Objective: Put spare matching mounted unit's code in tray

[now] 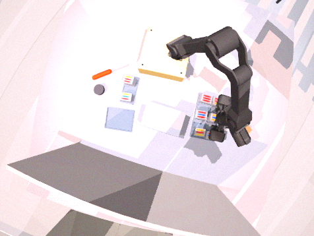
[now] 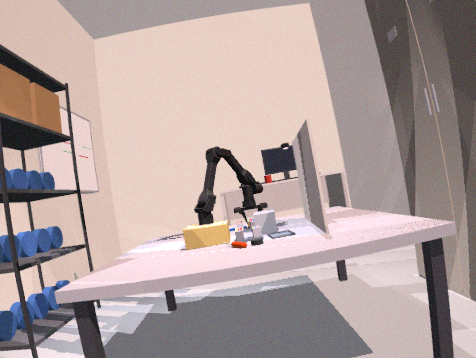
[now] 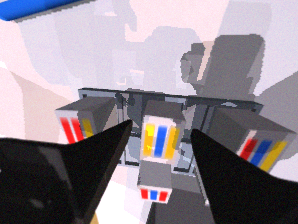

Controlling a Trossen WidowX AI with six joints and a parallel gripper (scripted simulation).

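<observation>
Right now my gripper tip is 1 cm below the grey spare. Round my gripper tip: dark round puck: 7 cm ahead, 54 cm to the right, 2 cm below; white upright panel: 32 cm ahead, 20 cm to the right, 19 cm above; blue-grey tray: 16 cm ahead, 40 cm to the right, 3 cm below.
</observation>
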